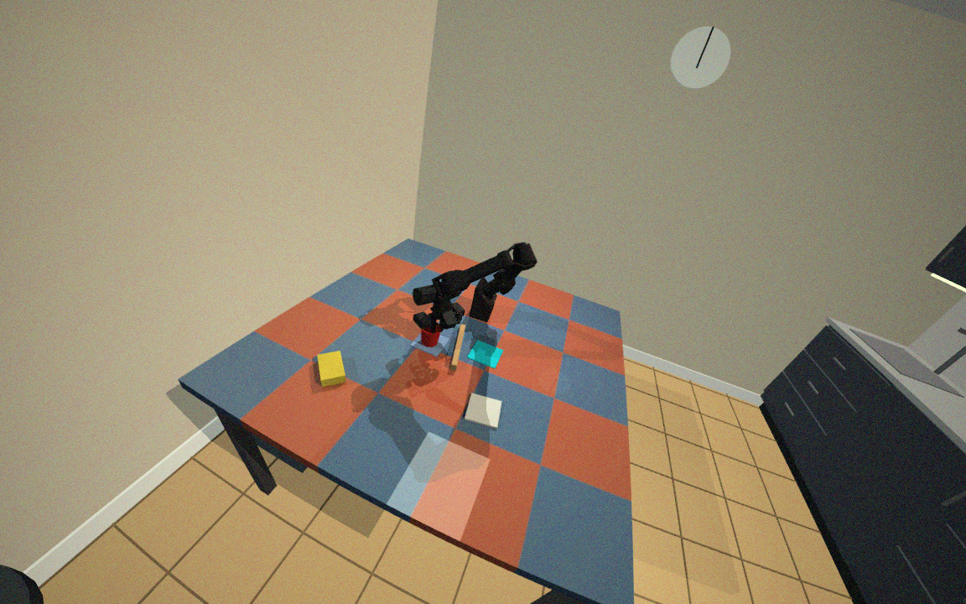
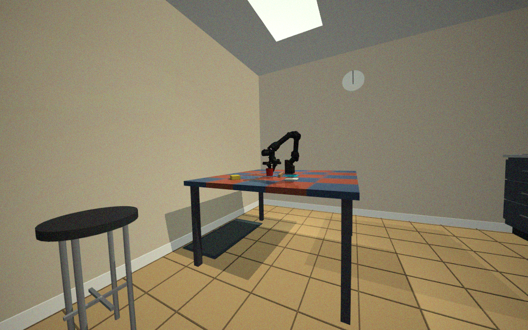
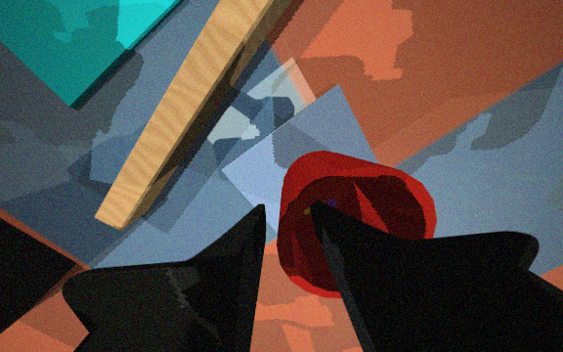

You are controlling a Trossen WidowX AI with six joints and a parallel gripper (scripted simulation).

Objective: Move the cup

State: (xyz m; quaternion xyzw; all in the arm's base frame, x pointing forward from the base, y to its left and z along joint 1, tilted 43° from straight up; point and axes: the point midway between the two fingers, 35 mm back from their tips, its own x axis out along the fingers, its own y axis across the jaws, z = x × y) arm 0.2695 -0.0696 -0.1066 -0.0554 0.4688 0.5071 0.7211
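My gripper tip is now 50 mm above the light blue pad, 20 mm to the left of it and 20 mm short of it. Round my gripper tip: red cup 20 mm to the right, 20 mm ahead; then wooden bar 90 mm to the left, 30 mm below, 10 mm ahead; then cyan pad 190 mm to the left, 50 mm below, 10 mm behind.
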